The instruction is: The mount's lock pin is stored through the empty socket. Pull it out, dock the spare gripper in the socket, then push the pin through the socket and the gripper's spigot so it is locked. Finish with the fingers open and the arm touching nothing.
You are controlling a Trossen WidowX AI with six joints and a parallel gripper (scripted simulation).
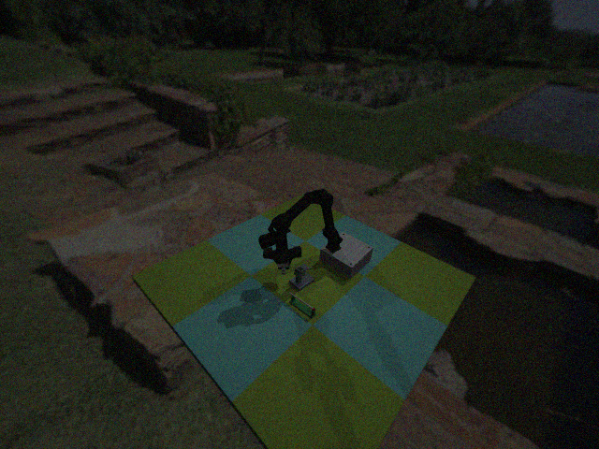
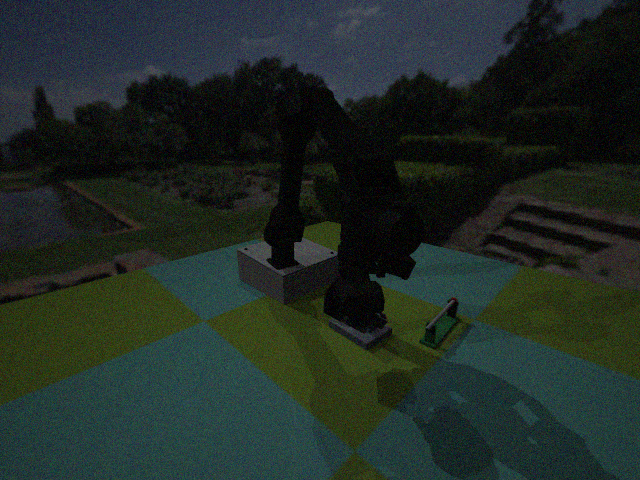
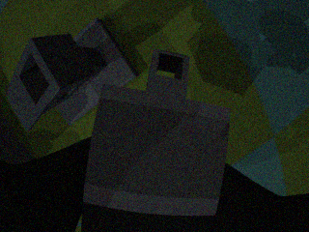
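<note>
My gripper tip is now 21 cm to the right of the green pin rest, 7 cm above it and 3 cm short of it. Round my gripper tip: socket 8 cm to the left, 6 cm behind, 4 cm below; spare gripper 1 cm above.
</note>
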